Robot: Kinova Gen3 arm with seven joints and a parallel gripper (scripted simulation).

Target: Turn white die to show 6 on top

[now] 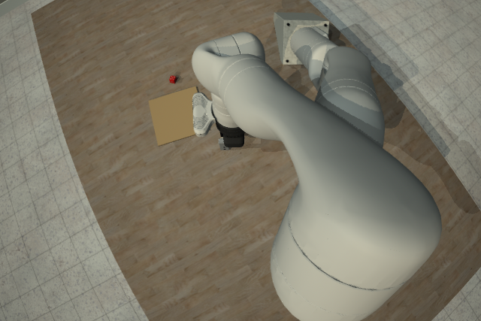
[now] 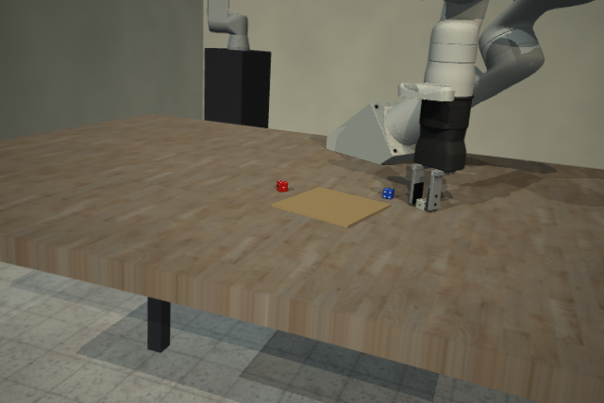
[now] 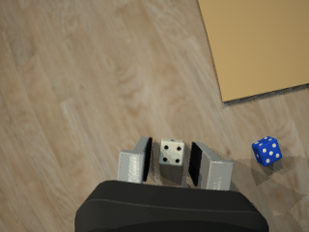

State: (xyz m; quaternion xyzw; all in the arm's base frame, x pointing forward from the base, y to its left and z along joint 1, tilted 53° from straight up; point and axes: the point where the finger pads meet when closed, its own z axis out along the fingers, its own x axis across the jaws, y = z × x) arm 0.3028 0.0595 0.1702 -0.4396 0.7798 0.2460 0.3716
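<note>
Right now my hand is 10 mm above the white die. Also, from my hand: tan mat (90 mm ahead, 120 mm to the right, 20 mm below); blue die (20 mm behind, 70 mm to the right, 10 mm below); red die (70 mm ahead, 230 mm to the right, 10 mm below).
</note>
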